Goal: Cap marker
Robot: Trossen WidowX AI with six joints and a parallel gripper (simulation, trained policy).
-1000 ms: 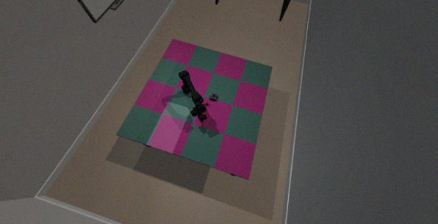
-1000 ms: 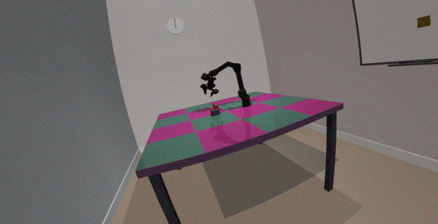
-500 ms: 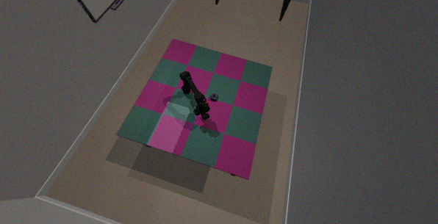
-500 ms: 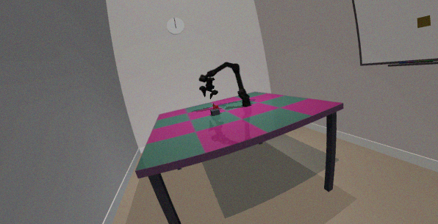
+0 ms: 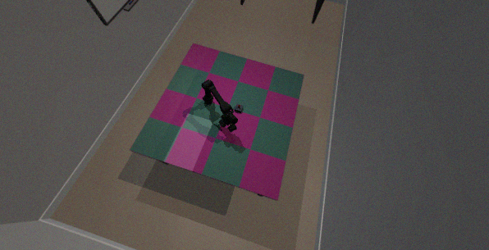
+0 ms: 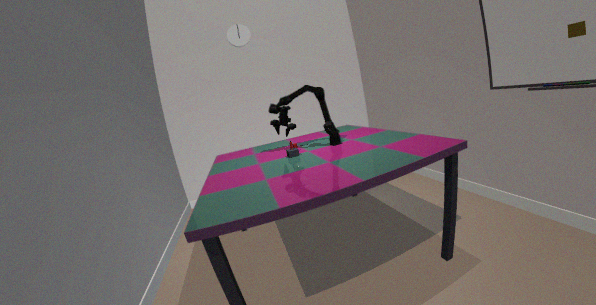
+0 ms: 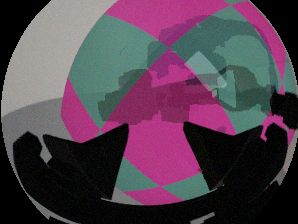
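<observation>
The red cap lies 15 cm to the left of my gripper tip, 8 cm below it and 4 cm behind it. Round my gripper tip: holder block (25 cm to the left, 8 cm below, 1 cm ahead).
</observation>
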